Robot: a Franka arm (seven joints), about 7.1 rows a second.
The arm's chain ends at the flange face. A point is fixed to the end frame.
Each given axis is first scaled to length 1.
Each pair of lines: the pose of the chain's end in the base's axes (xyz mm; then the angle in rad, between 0 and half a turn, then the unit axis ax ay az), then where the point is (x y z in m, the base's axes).
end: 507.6 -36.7 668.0 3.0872 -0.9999 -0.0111 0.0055
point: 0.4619 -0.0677 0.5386
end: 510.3 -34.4 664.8 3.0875 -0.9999 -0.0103 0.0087
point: 0.4638 -0.0654 0.5358
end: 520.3 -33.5 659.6 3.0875 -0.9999 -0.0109 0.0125
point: 0.4728 -0.0646 0.5309
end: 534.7 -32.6 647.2 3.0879 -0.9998 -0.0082 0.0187
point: 0.4855 -0.0635 0.5191
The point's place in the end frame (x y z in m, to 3 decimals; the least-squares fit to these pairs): -0.045 0.037 0.128
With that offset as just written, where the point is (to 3 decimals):
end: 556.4 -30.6 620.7 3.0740 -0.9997 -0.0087 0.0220
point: 0.506 -0.060 0.493
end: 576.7 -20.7 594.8 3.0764 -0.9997 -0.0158 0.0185
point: 0.528 -0.051 0.466
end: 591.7 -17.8 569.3 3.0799 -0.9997 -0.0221 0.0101
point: 0.546 -0.049 0.440
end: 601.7 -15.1 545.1 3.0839 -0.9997 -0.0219 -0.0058
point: 0.560 -0.047 0.415
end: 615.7 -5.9 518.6 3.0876 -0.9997 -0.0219 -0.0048
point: 0.573 -0.038 0.388
